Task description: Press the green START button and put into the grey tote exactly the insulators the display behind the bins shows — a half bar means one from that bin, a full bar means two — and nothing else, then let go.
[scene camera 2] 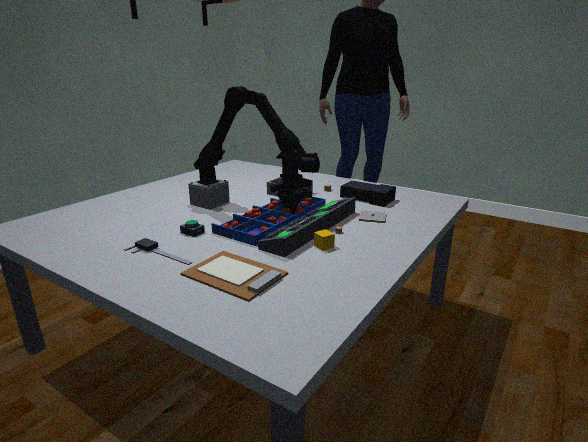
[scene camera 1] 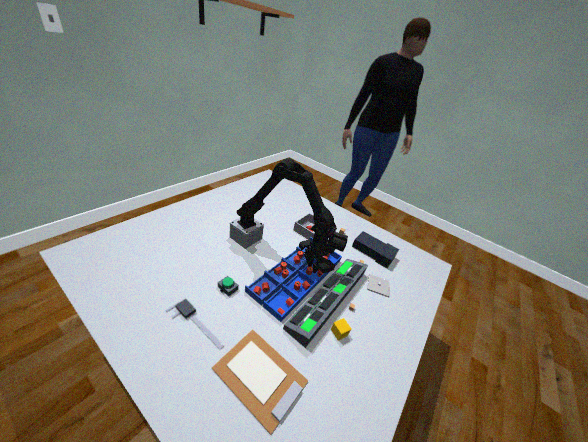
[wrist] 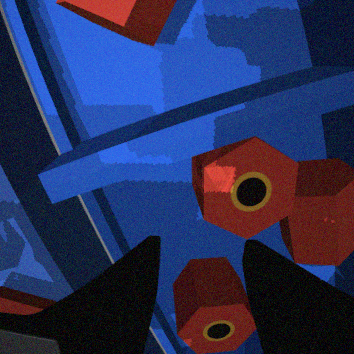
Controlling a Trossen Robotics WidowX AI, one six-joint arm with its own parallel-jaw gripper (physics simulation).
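My gripper is open, low over a far bin of the blue bin block. In the wrist view a red hexagonal insulator lies between the open fingers, not gripped; a second insulator and a third insulator touch beyond it. Another insulator lies past the divider. The green START button stands left of the bins. The display shows three green areas; exact bar lengths are unclear. The grey tote holds something red, partly hidden by the arm.
A black box, a white plate and a yellow cube lie beyond the display. A caliper and a clipboard lie nearer. A person stands behind the table.
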